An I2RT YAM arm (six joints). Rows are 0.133 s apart.
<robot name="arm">
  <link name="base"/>
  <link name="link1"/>
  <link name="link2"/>
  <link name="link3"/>
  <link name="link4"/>
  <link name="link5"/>
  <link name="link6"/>
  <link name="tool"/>
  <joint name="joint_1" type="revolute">
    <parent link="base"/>
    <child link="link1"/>
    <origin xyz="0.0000 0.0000 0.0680" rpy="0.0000 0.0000 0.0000"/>
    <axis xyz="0 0 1"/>
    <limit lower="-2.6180" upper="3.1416"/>
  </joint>
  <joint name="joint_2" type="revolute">
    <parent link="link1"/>
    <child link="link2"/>
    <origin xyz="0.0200 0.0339 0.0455" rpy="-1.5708 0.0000 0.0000"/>
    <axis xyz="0 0 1"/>
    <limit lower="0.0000" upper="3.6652"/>
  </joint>
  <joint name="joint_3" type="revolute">
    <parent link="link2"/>
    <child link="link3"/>
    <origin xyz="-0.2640 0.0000 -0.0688" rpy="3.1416 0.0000 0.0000"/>
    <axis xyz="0 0 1"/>
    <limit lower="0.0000" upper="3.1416"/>
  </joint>
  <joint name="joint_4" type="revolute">
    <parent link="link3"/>
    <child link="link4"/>
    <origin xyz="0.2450 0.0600 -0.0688" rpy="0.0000 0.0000 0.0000"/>
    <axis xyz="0 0 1"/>
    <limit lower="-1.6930" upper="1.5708"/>
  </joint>
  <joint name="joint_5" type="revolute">
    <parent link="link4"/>
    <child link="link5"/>
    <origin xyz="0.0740 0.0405 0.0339" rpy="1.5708 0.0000 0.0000"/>
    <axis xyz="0 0 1"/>
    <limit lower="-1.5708" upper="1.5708"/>
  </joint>
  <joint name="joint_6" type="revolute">
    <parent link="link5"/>
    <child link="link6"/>
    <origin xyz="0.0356 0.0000 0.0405" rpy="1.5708 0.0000 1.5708"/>
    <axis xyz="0 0 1"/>
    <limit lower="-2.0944" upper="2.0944"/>
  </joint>
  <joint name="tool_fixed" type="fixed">
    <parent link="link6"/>
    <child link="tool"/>
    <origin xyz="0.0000 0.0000 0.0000" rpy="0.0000 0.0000 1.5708"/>
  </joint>
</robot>
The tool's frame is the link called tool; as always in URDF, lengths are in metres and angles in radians.
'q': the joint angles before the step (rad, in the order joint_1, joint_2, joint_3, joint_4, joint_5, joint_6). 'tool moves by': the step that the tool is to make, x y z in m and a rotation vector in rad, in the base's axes. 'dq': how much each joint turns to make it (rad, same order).
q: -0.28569, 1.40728, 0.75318, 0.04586, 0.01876, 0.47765
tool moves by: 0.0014, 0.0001, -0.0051, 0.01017, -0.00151, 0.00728
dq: 0.00026, 0.01510, -0.00921, 0.02284, -0.01158, 0.00434
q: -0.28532, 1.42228, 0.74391, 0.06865, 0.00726, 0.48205
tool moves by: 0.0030, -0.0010, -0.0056, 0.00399, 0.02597, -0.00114
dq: -0.00004, 0.02618, 0.00764, -0.00748, 0.00293, -0.00218
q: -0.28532, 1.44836, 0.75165, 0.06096, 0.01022, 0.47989
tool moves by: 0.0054, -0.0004, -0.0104, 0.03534, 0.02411, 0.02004
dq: -0.00006, 0.04567, 0.00674, 0.00589, -0.03244, 0.00935
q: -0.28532, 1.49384, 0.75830, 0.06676, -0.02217, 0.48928
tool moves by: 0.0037, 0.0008, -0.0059, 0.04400, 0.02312, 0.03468
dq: 0.00018, 0.02926, 0.01331, -0.01835, -0.04932, 0.00579
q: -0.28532, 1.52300, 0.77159, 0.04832, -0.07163, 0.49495
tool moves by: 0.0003, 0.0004, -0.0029, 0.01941, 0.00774, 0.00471
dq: -0.00014, 0.00839, -0.00078, -0.00298, -0.01439, 0.00935
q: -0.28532, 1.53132, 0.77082, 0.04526, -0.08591, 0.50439
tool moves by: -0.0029, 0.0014, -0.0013, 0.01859, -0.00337, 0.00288
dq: 0.00005, -0.00915, -0.01444, 0.00444, -0.01446, 0.01237
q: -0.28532, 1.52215, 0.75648, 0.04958, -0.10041, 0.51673
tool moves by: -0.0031, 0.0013, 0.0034, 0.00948, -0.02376, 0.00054
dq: -0.00001, -0.02256, -0.01364, 0.01245, -0.01065, 0.01173
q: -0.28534, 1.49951, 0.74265, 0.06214, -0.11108, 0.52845
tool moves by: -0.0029, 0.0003, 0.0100, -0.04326, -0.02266, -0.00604
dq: 0.00153, -0.03646, 0.00064, -0.00541, 0.02797, -0.02271
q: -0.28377, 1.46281, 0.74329, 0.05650, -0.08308, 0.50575
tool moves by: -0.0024, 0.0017, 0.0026, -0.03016, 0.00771, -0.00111
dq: 0.00617, -0.01682, -0.00260, -0.01469, 0.02489, -0.02009
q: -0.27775, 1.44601, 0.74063, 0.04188, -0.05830, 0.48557
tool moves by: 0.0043, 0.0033, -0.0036, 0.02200, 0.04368, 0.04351
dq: 0.01073, 0.02627, 0.02503, -0.04775, -0.03132, -0.01356
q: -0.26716, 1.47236, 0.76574, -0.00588, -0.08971, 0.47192
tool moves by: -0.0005, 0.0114, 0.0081, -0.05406, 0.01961, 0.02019
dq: 0.04284, -0.02784, 0.01448, -0.04996, 0.05464, -0.02833
